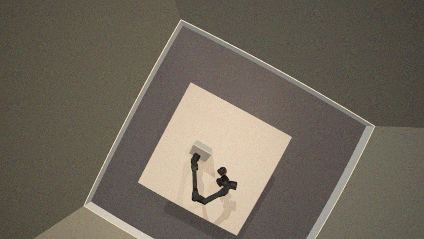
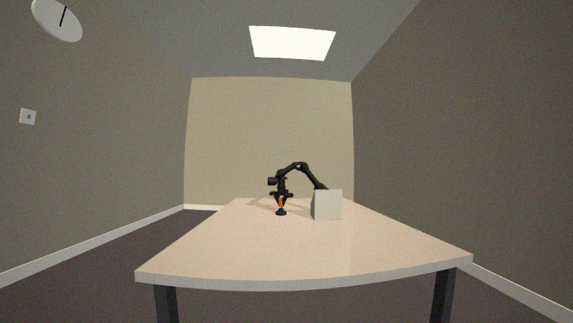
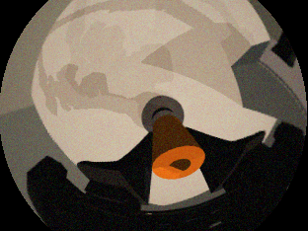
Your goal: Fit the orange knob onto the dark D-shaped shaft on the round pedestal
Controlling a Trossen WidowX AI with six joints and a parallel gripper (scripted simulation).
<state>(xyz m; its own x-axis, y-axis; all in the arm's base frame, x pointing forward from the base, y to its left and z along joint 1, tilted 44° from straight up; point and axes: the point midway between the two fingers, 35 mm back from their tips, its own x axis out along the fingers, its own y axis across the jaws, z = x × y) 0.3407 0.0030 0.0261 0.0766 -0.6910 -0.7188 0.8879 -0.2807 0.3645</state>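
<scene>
Now: the orange knob 20 mm above my gripper tip. From my gripper tip the other things lie so: dark round pedestal 40 mm below.
</scene>
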